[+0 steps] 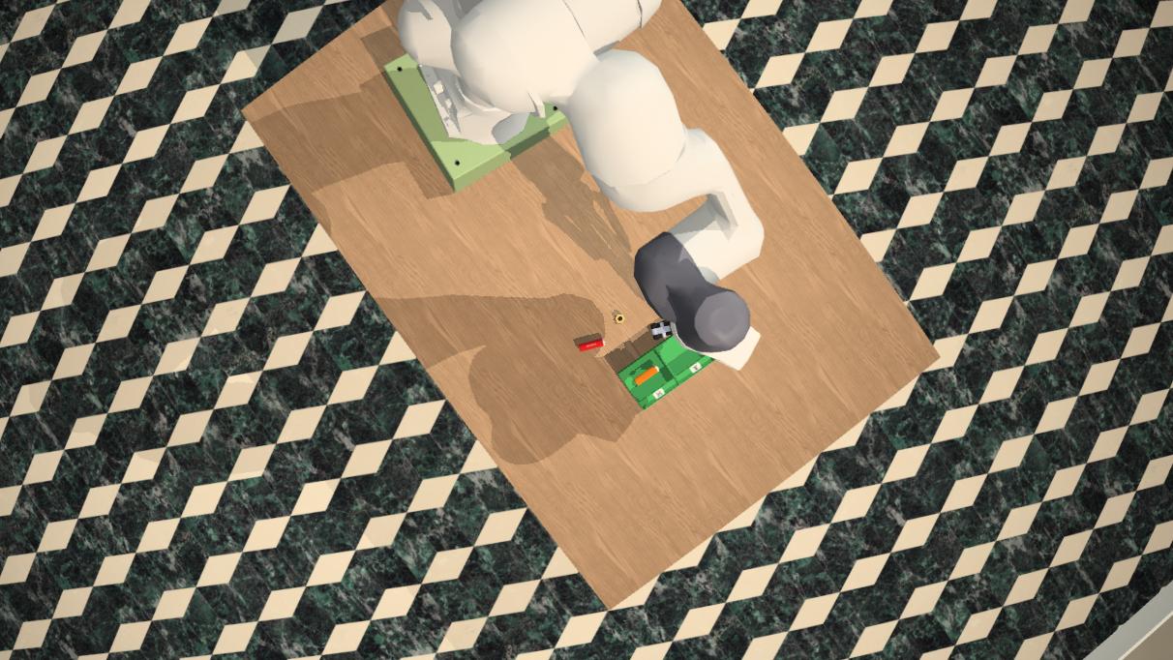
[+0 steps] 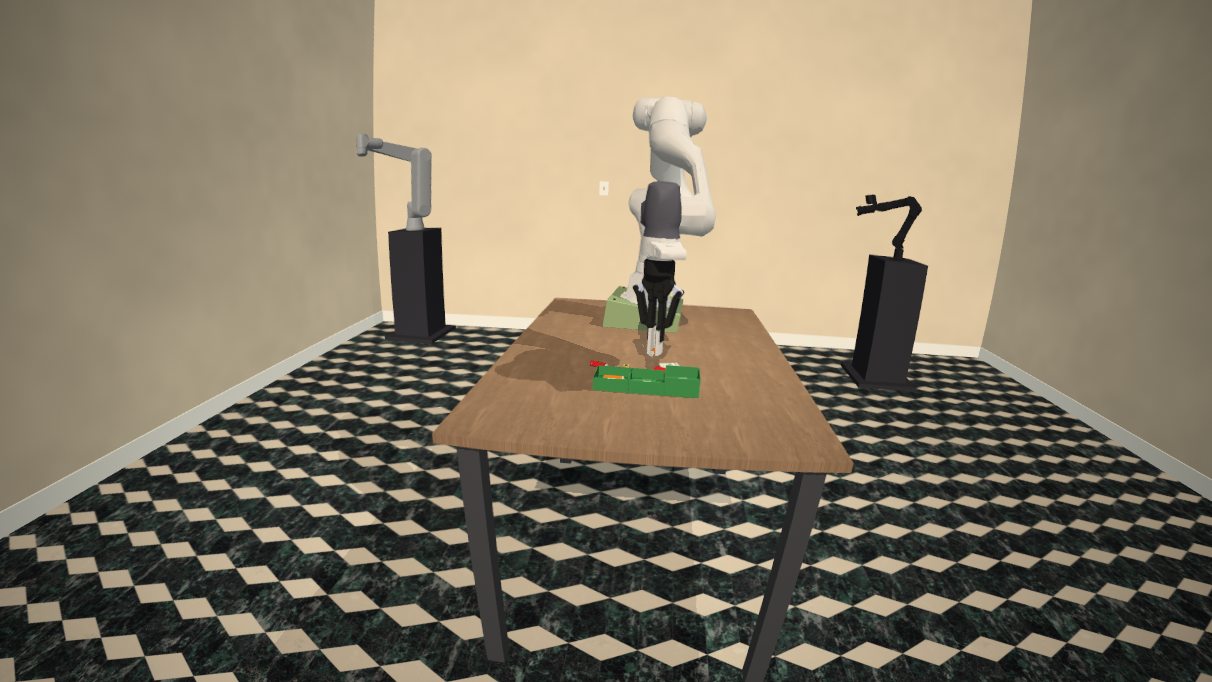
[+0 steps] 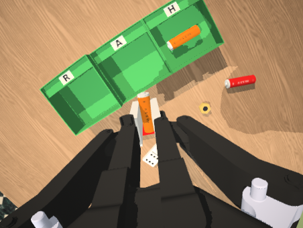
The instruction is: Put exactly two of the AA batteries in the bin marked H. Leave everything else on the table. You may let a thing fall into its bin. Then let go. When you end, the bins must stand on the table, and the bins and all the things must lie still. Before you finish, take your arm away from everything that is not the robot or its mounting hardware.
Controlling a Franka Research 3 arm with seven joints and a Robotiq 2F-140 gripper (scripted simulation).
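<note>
Right now the green bin marked H is 60 mm ahead of my hand, 10 mm to the right of it and 80 mm below it. From my hand the other things lie so: orange AA battery: 30 mm below; red-and-white cylinder: 40 mm behind, 40 mm to the left, 100 mm below; small brass nut: 60 mm behind, 80 mm to the right, 100 mm below.
</note>
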